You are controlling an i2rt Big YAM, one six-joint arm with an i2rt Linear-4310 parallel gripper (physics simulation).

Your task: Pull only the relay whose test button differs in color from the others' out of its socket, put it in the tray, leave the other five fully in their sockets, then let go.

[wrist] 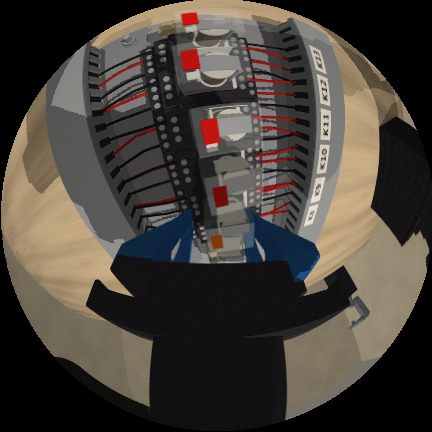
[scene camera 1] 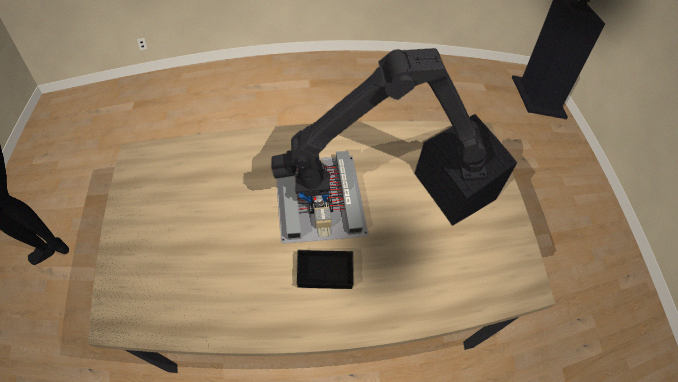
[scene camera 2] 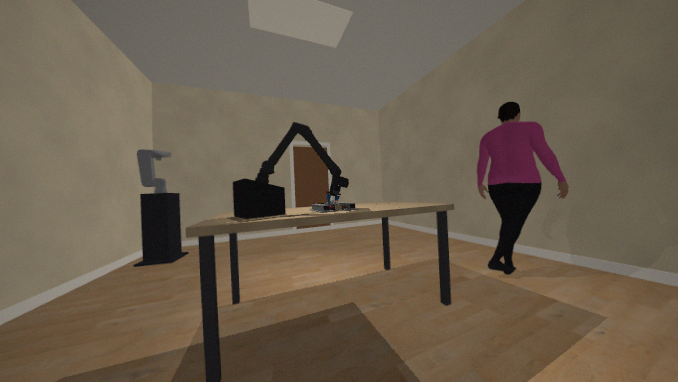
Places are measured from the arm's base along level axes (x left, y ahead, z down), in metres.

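Pixels of known places: gripper, fingertip midpoint: (wrist: 217, 214) (scene camera 1: 318, 201); arm's base, origin of the base link: (scene camera 1: 471, 163) (scene camera 2: 261, 186).
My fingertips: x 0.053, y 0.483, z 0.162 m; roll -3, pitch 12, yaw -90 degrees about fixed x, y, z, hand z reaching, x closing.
Observation:
Ahead of a thing's pixels: the offset from my fingertips to its top centre. "spot": to the spot under its first point.
The relay with the orange test button {dx -0.014, dy -0.002, dz -0.044 m} (wrist: 217, 242) stands upright in the row, near the bottom of the wrist view. My gripper (scene camera 1: 315, 198) (scene camera 2: 333, 200) (wrist: 217, 214) has its blue fingers down on either side of this relay, part-way apart. A narrow gap shows beside the left finger; the right finger overlaps the clear cover's edge. Other relays have red buttons {dx -0.073, dy +0.011, dz -0.042 m} (wrist: 210, 132) {dx -0.105, dy +0.019, dz -0.043 m} (wrist: 190, 60) {spot: dx -0.131, dy +0.019, dz -0.042 m} (wrist: 190, 19) {dx -0.043, dy +0.007, dz -0.042 m} (wrist: 220, 196), the nearest one darker, and sit in the socket row. The socket bases under the orange one are hidden. The black tray {spot: dx +0.233, dy +0.051, dz +0.025 m} (scene camera 1: 299, 270) lies in front of the panel.
Grey wire ducts {dx -0.047, dy -0.095, dz -0.015 m} (scene camera 1: 347, 200) (wrist: 322, 150) flank the relay row, with red and black wires between. A pale terminal block {dx +0.067, dy -0.016, dz -0.019 m} (scene camera 1: 323, 216) stands at the row's tray end. The arm's black base box (scene camera 1: 440, 185) (scene camera 2: 257, 200) is right of the panel in scene camera 1. A person (scene camera 2: 515, 155) stands beyond the table.

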